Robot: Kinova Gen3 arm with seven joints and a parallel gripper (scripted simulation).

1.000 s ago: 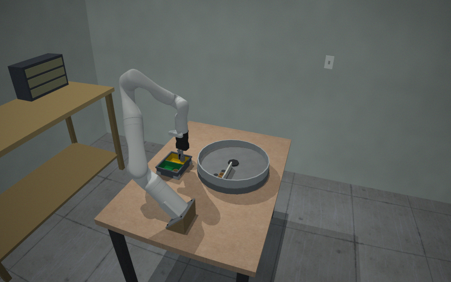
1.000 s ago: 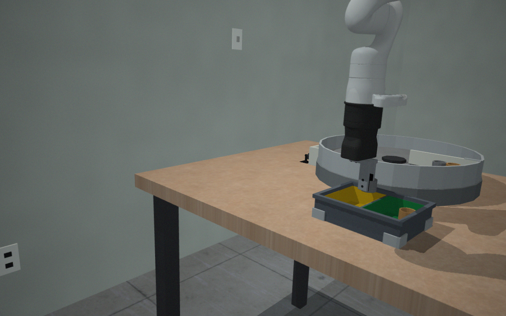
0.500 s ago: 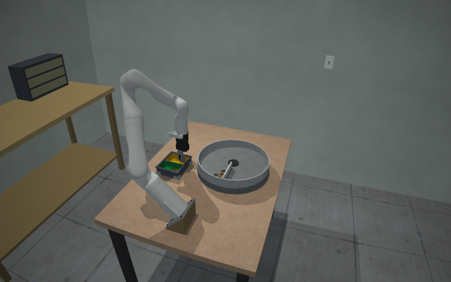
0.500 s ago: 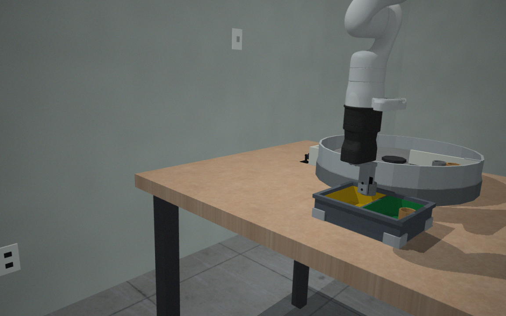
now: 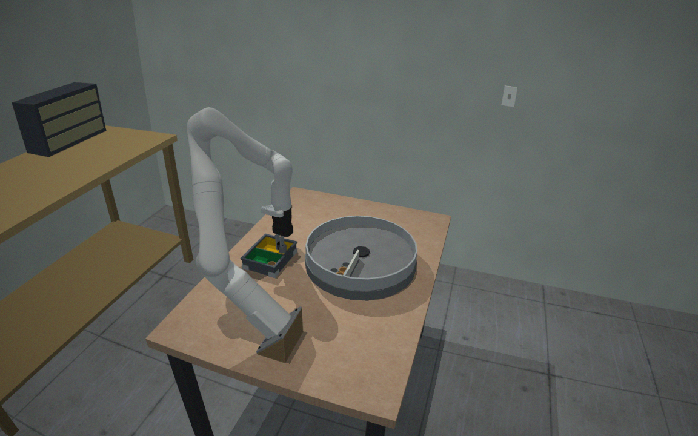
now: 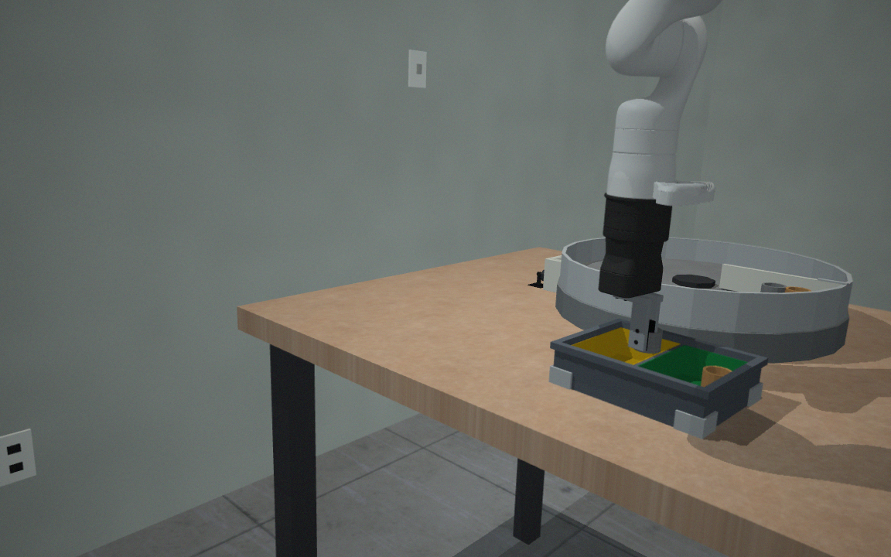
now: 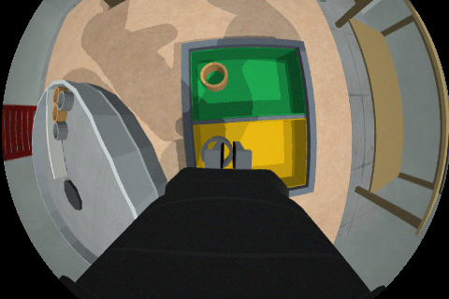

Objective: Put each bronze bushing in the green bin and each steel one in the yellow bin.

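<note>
The bin tray is 40 mm behind my hand, 30 mm to the left of it and 30 mm below it. Round my hand: grey turntable 300 mm to the right, 110 mm ahead.
</note>
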